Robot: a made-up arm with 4 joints.
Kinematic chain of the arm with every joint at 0, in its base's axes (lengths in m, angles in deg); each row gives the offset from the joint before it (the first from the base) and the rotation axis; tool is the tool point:
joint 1: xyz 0 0 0.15 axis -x
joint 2: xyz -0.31 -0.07 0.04 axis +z
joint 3: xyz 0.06 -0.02 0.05 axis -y
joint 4: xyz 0.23 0 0.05 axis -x
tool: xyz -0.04 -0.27 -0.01
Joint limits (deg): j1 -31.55..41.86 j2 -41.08..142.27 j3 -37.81..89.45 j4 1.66..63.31
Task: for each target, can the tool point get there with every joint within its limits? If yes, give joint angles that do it. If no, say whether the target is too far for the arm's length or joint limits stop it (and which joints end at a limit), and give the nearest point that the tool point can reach.
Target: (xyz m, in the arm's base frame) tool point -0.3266 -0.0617 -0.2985
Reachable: no: joint limits stop it (at a limit: joint 1, joint 2, joint 3, joint 4) | nearest point -0.3218 0.2355 -0.0458 | short by 0.390 m
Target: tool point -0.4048 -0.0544 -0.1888
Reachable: no: joint limits stop it (at a limit: joint 1, joint 2, joint 3, joint 4) | nearest point -0.3218 0.2355 -0.0458 | short by 0.334 m
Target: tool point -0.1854 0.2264 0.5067
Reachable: yes | joints 17.86 116.81 28.89 52.96
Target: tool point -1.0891 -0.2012 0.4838
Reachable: no: too far | nearest point -0.5839 -0.1563 0.4093 | short by 0.513 m
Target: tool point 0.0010 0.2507 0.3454
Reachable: yes | joints 31.74 62.45 -13.17 52.50
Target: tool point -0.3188 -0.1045 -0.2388
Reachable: no: joint limits stop it (at a limit: joint 1, joint 2, joint 3, joint 4) | nearest point -0.3202 -0.3860 -0.0738 | short by 0.326 m
